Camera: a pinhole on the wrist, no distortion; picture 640 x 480 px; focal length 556.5 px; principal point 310.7 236.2 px. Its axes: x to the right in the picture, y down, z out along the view. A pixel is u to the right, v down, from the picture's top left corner.
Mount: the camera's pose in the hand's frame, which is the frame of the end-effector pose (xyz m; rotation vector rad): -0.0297 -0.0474 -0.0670 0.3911 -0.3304 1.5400
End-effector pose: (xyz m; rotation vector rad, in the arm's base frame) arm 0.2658 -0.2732 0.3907 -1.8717 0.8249 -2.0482
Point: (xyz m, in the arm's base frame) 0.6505 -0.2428 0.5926
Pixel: 369.5 108.5
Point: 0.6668 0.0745 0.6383
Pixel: 68.0 264.5
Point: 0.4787 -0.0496 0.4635
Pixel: 130.2 371.4
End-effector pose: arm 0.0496 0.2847 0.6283 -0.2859 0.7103 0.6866
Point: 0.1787 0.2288 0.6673
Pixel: 267.7 88.1
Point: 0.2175 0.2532 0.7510
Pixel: 357.6 202.6
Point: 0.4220 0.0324 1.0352
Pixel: 149.5 417.2
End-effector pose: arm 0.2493 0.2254 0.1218 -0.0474 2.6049 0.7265
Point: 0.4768 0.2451 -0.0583
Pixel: 470.0 446.5
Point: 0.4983 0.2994 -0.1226
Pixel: 513.6 392.5
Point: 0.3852 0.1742 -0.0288
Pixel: 342.7 342.4
